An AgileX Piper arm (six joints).
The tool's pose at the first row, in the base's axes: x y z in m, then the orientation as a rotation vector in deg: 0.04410 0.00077 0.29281 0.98 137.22 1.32
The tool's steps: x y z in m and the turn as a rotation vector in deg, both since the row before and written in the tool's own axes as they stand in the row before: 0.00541 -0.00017 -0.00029 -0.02 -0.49 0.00; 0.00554 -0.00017 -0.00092 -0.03 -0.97 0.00; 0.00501 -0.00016 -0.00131 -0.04 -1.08 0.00; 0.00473 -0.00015 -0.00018 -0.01 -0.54 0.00; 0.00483 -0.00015 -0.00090 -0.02 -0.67 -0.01; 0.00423 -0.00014 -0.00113 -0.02 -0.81 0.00; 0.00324 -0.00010 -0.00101 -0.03 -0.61 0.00; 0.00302 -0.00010 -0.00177 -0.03 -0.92 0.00; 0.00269 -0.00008 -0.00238 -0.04 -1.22 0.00; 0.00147 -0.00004 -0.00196 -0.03 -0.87 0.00
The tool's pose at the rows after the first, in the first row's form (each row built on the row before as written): 0.03993 0.00070 0.28935 0.97 136.73 1.34; 0.03526 0.00062 0.28622 0.96 135.76 1.36; 0.03076 0.00054 0.28366 0.95 134.68 1.39; 0.02731 0.00048 0.28042 0.95 134.14 1.39; 0.02330 0.00041 0.27758 0.93 133.47 1.40; 0.01957 0.00034 0.27529 0.93 132.66 1.41; 0.01663 0.00029 0.27359 0.92 132.05 1.44; 0.01329 0.00023 0.27253 0.91 131.13 1.46; 0.00973 0.00017 0.27207 0.90 129.91 1.49; 0.00728 0.00013 0.27220 0.89 129.04 1.51
